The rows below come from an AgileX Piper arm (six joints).
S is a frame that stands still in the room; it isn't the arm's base.
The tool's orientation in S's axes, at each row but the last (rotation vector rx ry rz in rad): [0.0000, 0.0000, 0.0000]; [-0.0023, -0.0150, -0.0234]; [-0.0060, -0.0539, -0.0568]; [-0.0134, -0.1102, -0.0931]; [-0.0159, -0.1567, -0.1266]
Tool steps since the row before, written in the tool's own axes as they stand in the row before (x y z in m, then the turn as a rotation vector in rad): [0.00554, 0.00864, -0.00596, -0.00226, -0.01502, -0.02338]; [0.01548, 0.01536, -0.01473, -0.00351, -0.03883, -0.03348]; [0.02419, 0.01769, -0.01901, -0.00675, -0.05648, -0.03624]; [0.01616, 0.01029, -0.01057, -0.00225, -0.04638, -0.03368]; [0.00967, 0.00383, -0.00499, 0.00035, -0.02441, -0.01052]
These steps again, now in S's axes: [0.00554, 0.00864, -0.00596, -0.00226, -0.01502, -0.02338]; [0.01605, 0.01496, -0.01453, -0.00392, -0.03882, -0.03345]; [0.02614, 0.01615, -0.01775, -0.00800, -0.05628, -0.03630]; [0.01811, 0.00856, -0.00881, -0.00289, -0.04659, -0.03334]; [0.01073, 0.00247, -0.00344, -0.00113, -0.02453, -0.01019]
